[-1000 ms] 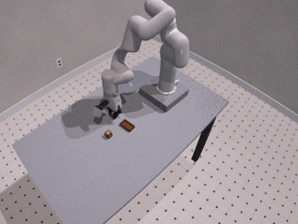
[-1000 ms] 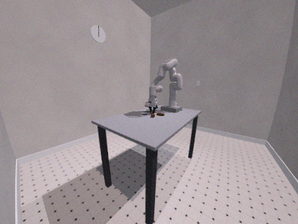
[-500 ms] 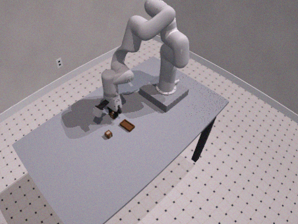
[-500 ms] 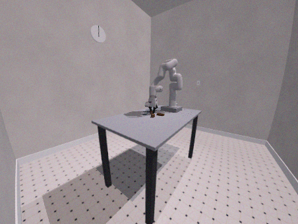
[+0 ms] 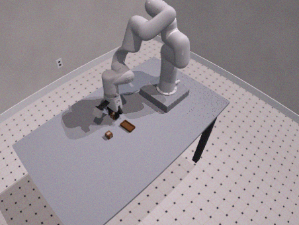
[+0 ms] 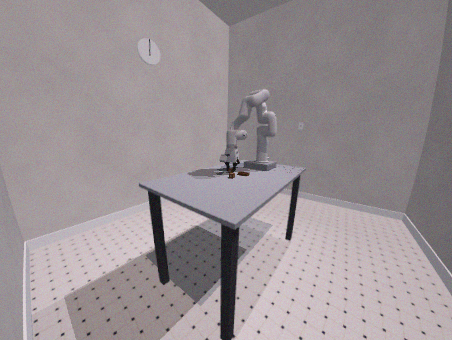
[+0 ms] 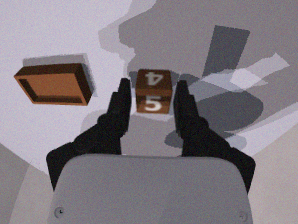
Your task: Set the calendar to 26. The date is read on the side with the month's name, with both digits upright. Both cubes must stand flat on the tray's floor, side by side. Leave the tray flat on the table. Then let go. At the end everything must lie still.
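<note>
My gripper is now 100 mm short of the brown cube, 100 mm to the right of it and 20 mm above it. Also, from my hand: brown wooden tray 20 mm behind, 100 mm to the left, 20 mm below.
</note>
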